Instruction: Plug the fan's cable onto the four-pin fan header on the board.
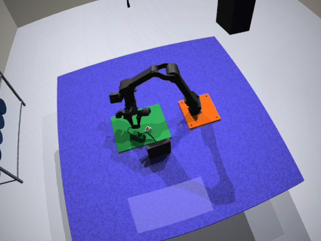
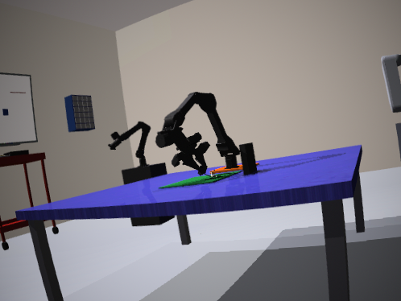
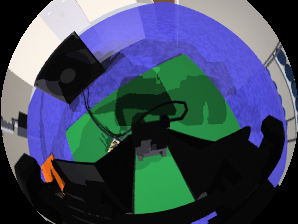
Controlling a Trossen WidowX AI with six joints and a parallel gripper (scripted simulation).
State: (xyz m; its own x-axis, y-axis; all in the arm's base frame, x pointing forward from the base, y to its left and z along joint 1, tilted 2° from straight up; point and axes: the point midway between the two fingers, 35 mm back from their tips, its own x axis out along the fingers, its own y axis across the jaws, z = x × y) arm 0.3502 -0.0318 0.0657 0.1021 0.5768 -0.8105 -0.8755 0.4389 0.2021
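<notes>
My gripper tip is now 20 mm past the green board, 20 mm to the left of it and 60 mm above it. Round my gripper tip: black fan 60 mm behind, 170 mm to the left, 10 mm above; plug 10 mm to the right; four-pin header 60 mm behind, 20 mm to the left, 50 mm below.
</notes>
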